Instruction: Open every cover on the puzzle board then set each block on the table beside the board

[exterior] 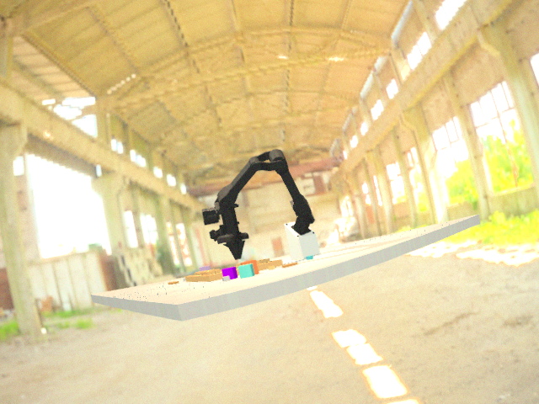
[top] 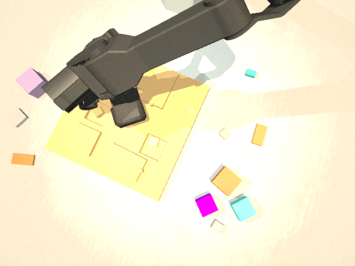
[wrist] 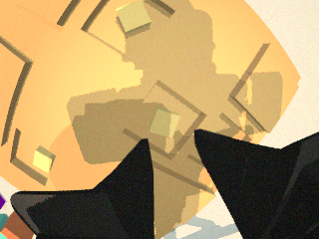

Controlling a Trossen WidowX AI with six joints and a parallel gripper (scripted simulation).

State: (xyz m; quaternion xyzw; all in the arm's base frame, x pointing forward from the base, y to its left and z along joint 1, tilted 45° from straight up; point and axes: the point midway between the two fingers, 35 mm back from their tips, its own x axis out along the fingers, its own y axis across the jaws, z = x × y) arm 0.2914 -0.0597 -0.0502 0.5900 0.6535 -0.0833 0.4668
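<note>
The yellow puzzle board is 4 cm ahead of my gripper tip, 1 cm to the right of it and 3 cm below it. Round my gripper tip: orange cube 15 cm ahead, 26 cm to the left, 3 cm below; then lilac block 2 cm ahead, 23 cm to the right, 3 cm below; then cyan piece 12 cm behind, 27 cm to the left, 5 cm below.
</note>
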